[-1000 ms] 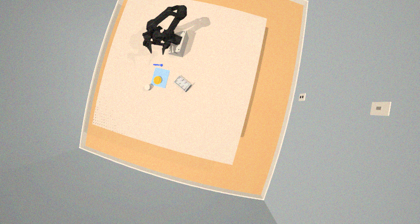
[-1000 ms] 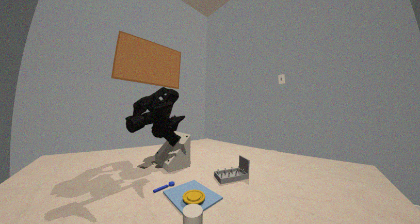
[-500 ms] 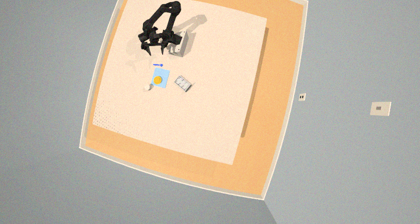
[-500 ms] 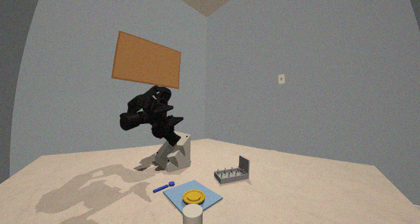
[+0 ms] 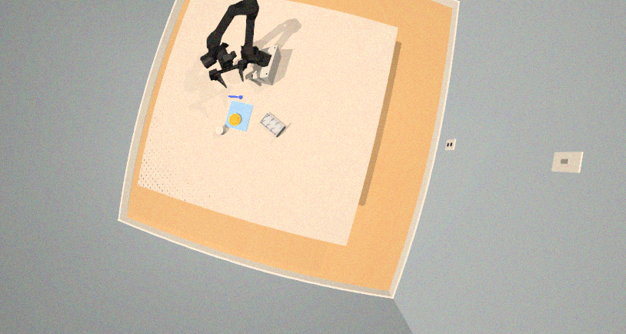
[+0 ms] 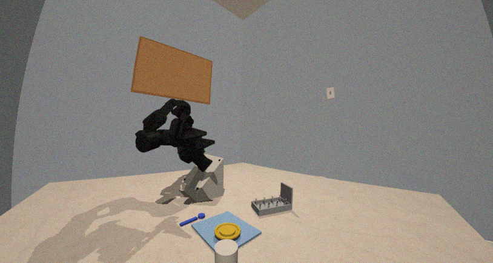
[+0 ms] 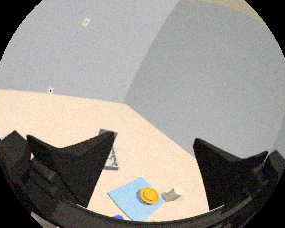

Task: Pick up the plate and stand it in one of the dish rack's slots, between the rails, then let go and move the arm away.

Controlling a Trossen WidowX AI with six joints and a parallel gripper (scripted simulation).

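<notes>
Right now the yellow plate is 14 cm ahead of my gripper tip, 2 cm to the right of it and 24 cm below it. Also, from my gripper tip: blue spoon 2 cm ahead, 6 cm to the right, 25 cm below; grey dish rack 10 cm ahead, 19 cm to the left, 23 cm below; white cup 23 cm ahead, 7 cm to the right, 23 cm below.
</notes>
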